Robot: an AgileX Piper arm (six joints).
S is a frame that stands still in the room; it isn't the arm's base.
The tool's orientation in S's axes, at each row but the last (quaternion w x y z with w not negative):
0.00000, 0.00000, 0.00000, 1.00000
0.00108, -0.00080, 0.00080, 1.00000
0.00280, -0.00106, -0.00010, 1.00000
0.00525, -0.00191, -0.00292, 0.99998
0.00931, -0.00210, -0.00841, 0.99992
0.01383, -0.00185, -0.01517, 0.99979
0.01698, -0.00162, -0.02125, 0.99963
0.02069, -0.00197, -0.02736, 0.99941
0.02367, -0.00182, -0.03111, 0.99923
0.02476, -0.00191, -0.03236, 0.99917
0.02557, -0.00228, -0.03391, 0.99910
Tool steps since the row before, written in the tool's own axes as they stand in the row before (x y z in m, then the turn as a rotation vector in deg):
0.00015, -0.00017, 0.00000, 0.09, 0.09, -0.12
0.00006, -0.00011, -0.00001, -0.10, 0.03, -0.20
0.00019, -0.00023, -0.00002, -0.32, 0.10, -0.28
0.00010, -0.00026, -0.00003, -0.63, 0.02, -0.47
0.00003, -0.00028, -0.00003, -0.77, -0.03, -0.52
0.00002, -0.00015, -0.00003, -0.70, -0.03, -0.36
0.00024, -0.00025, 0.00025, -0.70, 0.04, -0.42
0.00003, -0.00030, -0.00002, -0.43, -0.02, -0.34
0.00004, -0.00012, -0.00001, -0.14, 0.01, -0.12
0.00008, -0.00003, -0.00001, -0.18, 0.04, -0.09
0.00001, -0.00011, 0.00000, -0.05, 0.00, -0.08
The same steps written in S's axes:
-0.00015, 0.00017, 0.00000, -0.09, -0.09, -0.12
-0.00006, 0.00011, -0.00001, 0.10, -0.03, -0.20
-0.00019, 0.00023, -0.00002, 0.32, -0.10, -0.28
-0.00010, 0.00026, -0.00003, 0.63, -0.02, -0.47
-0.00002, 0.00028, -0.00003, 0.77, 0.02, -0.52
-0.00002, 0.00015, -0.00003, 0.70, 0.02, -0.36
-0.00023, 0.00025, 0.00026, 0.70, -0.05, -0.42
-0.00002, 0.00030, 0.00000, 0.43, 0.02, -0.34
-0.00003, 0.00012, 0.00000, 0.14, -0.01, -0.12
-0.00008, 0.00003, -0.00001, 0.18, -0.04, -0.09
0.00000, 0.00011, 0.00001, 0.05, 0.00, -0.08

